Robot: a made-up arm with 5 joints. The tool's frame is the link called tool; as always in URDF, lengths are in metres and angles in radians. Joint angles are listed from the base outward.
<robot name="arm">
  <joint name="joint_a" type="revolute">
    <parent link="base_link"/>
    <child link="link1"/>
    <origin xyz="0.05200 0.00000 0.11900"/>
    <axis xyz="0 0 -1"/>
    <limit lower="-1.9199" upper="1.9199"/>
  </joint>
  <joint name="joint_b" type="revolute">
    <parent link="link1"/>
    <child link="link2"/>
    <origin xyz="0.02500 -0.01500 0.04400"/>
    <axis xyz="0 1 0"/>
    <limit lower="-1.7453" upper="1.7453"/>
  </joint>
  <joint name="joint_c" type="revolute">
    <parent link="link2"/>
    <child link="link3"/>
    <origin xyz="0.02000 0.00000 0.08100"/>
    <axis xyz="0 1 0"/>
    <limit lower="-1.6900" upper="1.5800"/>
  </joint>
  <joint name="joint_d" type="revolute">
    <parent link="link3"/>
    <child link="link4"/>
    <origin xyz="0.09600 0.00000 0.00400"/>
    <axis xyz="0 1 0"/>
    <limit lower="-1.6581" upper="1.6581"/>
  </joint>
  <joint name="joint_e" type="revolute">
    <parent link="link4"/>
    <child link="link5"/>
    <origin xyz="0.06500 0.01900 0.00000"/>
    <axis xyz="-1 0 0"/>
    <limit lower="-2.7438" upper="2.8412"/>
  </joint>
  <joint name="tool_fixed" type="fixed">
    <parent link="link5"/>
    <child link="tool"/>
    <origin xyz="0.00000 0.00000 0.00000" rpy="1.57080 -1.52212 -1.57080"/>
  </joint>
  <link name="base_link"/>
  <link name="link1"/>
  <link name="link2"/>
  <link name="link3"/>
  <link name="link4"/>
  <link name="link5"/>
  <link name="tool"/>
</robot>
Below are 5 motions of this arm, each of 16 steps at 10 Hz.
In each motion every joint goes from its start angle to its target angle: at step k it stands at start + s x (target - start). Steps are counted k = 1, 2, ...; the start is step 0. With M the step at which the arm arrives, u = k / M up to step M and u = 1 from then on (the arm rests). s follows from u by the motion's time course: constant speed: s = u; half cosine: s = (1 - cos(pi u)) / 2; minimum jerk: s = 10 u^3 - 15 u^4 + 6 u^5.
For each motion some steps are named. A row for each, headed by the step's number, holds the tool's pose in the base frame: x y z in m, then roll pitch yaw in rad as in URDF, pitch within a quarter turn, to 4 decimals.
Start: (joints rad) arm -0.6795 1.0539 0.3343 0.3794 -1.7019
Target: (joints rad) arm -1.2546 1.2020 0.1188 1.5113 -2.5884
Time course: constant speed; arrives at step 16
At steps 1, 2, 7, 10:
1: 0.1327 0.0754 0.0286 -0.2564 -0.0607 -1.0827
2: 0.1273 0.0758 0.0292 -0.3170 -0.0929 -1.0951
7: 0.1030 0.0752 0.0361 -0.5818 -0.3370 -1.1055
10: 0.0906 0.0736 0.0431 -0.7139 -0.5334 -1.0626

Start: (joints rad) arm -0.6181 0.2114 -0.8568 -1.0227 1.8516
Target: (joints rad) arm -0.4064 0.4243 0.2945 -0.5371 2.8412
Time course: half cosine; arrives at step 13
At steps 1, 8, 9, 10, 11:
1: 0.1581 0.0798 0.3622 3.0733 -0.0172 1.9399
8: 0.2501 0.1063 0.2356 -2.1891 0.8011 1.5732
9: 0.2536 0.1024 0.2091 -1.9640 0.9716 1.6929
10: 0.2534 0.0975 0.1867 -1.6821 1.0948 1.9048
11: 0.2513 0.0930 0.1701 -1.3808 1.1584 2.1637

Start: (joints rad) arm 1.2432 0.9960 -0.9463 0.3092 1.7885
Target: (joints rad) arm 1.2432 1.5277 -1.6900 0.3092 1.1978
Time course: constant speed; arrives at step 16
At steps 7, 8, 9, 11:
7: 0.1415 -0.2510 0.1624 -1.3036 -0.0862 0.3040
8: 0.1416 -0.2513 0.1617 -1.3160 -0.1223 0.2958
9: 0.1417 -0.2515 0.1610 -1.3280 -0.1585 0.2885
11: 0.1417 -0.2516 0.1597 -1.3517 -0.2316 0.2765

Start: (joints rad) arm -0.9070 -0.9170 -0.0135 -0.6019 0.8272
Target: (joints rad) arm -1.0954 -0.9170 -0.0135 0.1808 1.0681
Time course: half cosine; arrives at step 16
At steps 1, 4, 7, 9, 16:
1: 0.0673 0.0261 0.3724 -3.1093 -0.0326 -3.0141
4: 0.0707 0.0321 0.3718 -3.0300 -0.1049 -3.0267
7: 0.0761 0.0434 0.3685 -2.8656 -0.2236 -3.0654
9: 0.0792 0.0520 0.3644 -2.7256 -0.2971 -3.1076
16: 0.0826 0.0681 0.3518 -2.4006 -0.3935 3.0630

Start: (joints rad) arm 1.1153 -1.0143 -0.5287 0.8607 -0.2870
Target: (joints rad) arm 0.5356 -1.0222 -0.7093 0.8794 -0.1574
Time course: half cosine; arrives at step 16
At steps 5, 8, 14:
5: 0.0610 -0.0063 0.3615 2.8099 -0.7990 2.6031
8: 0.0570 0.0005 0.3632 2.8709 -0.7665 2.6967
14: 0.0463 0.0083 0.3652 2.9581 -0.7057 2.8627

